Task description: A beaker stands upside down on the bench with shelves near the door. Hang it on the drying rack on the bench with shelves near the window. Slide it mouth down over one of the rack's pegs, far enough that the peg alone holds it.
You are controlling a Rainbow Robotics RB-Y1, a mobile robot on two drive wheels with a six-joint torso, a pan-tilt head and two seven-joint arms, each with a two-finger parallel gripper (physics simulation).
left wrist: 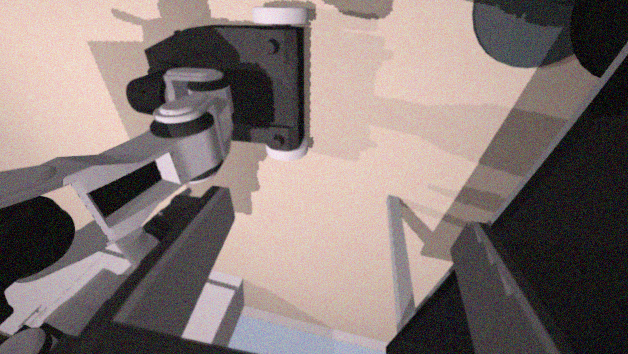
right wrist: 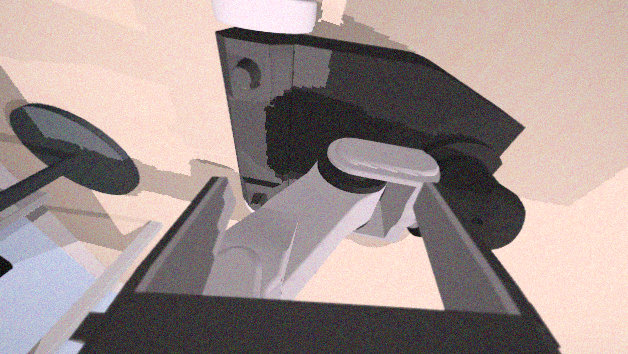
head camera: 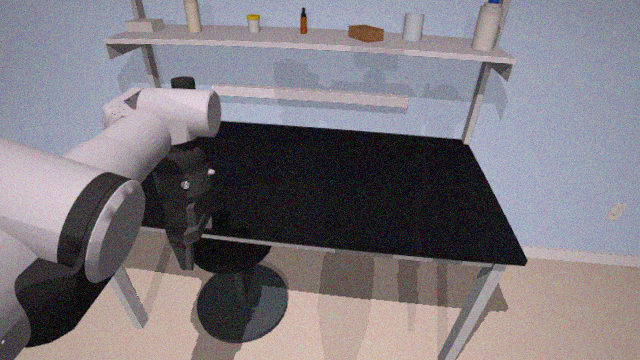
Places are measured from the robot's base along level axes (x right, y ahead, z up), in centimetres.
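Pixels of known places: left gripper, between the fingertips: (left wrist: 342, 219) (head camera: 198, 246); right gripper, between the fingertips: (left wrist: 202, 190) (right wrist: 322, 191).
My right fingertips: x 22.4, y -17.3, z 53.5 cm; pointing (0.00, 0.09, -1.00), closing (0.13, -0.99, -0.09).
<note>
Ahead of a thing's pixels: the offset from my right fingertips to its top centre. "spot": to the spot under its first point. Level surfaces: height alone.
The black-topped bench @(dz +22.9 cm) (head camera: 350, 190) (left wrist: 575, 225) has a shelf @(dz +68.5 cm) (head camera: 320, 40) above it. No upside-down beaker can be made out on it; my left arm covers its left part in the head camera view. The drying rack does not show in any view. My left gripper (head camera: 196, 242) (left wrist: 342, 219) is open and empty, pointing down at the bench's front left edge; its fingers are dark against the dark top, so its exact height is hard to tell. My right gripper (right wrist: 322, 191) is open and empty, with my own arm and base behind its fingers.
A stool's round base @(dx -58.2, dy +106.0, dz -50.4 cm) (head camera: 242, 305) (left wrist: 515, 35) (right wrist: 75, 145) stands on the floor; its black seat @(dx -58.2, dy +106.0, dz -5.1 cm) (head camera: 232, 255) is partly under the bench's front edge. The shelf holds a pale cylinder @(spot: dx +12.1, dy +131.1, dz +73.7 cm) (head camera: 413, 26), a brown block @(spot: dx -5.4, dy +126.4, dz +71.5 cm) (head camera: 366, 33) and several bottles. A bench leg @(spot: dx +33.6, dy +70.3, dz -7.3 cm) (head camera: 472, 310) stands at the right.
</note>
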